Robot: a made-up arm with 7 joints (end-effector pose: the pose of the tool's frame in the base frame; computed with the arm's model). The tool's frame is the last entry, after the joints. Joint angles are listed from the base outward.
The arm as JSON. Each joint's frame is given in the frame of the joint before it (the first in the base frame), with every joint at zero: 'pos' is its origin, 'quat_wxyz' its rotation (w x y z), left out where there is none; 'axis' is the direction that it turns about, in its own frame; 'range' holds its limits. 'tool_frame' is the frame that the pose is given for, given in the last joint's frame.
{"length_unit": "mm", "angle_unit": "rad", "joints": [
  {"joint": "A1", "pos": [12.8, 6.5, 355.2], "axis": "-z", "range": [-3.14, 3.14]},
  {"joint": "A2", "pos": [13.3, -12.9, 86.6], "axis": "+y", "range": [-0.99, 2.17]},
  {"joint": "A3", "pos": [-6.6, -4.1, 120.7], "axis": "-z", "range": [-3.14, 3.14]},
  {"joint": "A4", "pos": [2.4, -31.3, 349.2], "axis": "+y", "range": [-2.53, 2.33]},
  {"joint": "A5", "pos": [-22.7, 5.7, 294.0], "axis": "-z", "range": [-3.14, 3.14]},
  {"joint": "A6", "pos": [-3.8, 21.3, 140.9], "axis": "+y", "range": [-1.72, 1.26]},
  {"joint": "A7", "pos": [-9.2, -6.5, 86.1], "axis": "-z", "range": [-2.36, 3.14]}
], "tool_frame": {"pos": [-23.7, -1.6, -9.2], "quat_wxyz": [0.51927, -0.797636, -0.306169, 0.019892]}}
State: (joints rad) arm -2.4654 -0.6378 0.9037 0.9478 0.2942 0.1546 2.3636
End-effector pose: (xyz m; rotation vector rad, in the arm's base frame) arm 0.4155 0.1240 1.2082 -2.8758 0.1733 -0.0826
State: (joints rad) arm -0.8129 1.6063 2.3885 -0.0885 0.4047 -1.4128 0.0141
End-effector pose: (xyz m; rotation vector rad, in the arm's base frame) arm 0.5790 0.6871 0.3092 1.3010 0.6116 0.0399
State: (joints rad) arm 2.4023 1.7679 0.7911 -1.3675 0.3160 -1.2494 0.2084
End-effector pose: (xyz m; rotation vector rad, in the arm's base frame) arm -0.1660 -0.5719 0.6468 2.1561 -1.6335 0.1678
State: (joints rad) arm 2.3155 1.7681 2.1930 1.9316 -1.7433 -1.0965 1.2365
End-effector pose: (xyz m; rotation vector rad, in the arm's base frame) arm -0.5065 -0.0968 0.7210 -1.2357 -1.4035 0.7224
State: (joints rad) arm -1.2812 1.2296 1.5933 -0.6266 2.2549 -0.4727 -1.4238
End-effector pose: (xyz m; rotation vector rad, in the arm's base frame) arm -0.0065 0.8919 0.7177 2.4566 0.2257 0.6604
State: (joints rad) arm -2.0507 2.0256 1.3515 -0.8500 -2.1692 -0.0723 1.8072
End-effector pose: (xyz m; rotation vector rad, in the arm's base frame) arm -0.6753 0.5221 0.2407 1.1615 1.5419 -1.0000
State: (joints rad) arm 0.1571 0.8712 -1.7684 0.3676 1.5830 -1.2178 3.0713
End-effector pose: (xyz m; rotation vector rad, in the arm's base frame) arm 0.6854 0.0421 1.0950 -0.9022 1.9219 -1.5969
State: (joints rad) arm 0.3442 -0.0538 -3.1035 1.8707 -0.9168 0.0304 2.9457
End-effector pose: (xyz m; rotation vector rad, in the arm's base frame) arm -0.4667 0.1839 0.7634 1.6842 1.6318 0.5085
